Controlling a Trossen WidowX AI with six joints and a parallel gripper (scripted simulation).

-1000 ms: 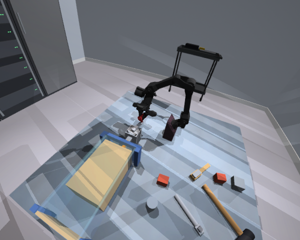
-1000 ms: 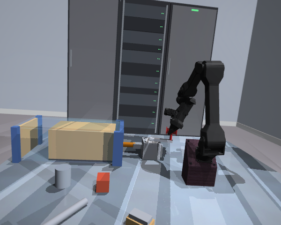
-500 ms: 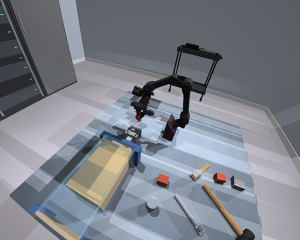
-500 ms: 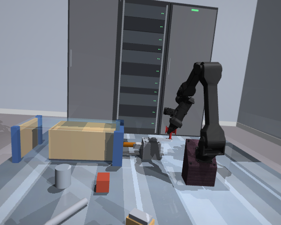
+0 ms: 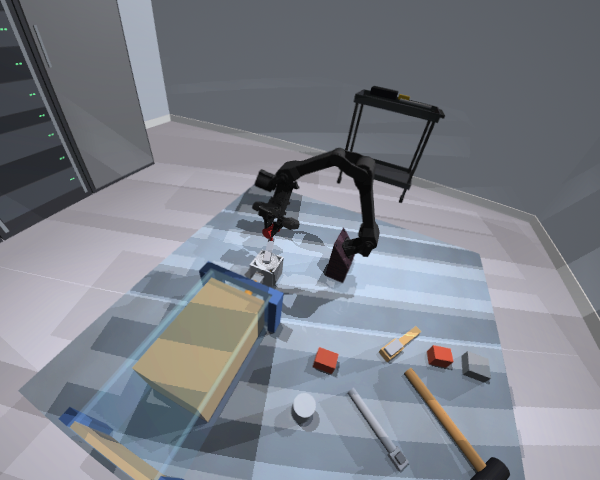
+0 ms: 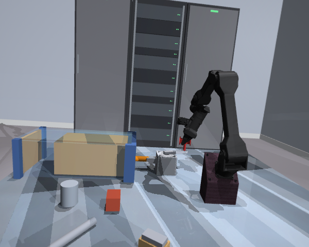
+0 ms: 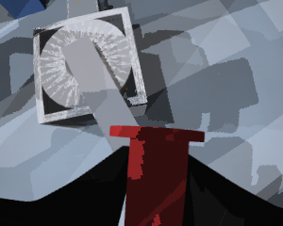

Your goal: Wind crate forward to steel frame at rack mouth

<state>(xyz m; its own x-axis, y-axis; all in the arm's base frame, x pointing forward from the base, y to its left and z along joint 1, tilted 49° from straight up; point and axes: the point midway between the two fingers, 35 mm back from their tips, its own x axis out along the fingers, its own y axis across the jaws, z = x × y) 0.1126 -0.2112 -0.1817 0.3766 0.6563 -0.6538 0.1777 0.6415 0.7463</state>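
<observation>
The crank handle lies 30 mm below my gripper tip, 20 mm to the left of it and 20 mm ahead of it. From my gripper tip the other things lie so: red knob 20 mm behind; grey winch 100 mm below, 60 mm ahead, 30 mm to the left; frame 240 mm ahead, 60 mm to the left, 20 mm below.
</observation>
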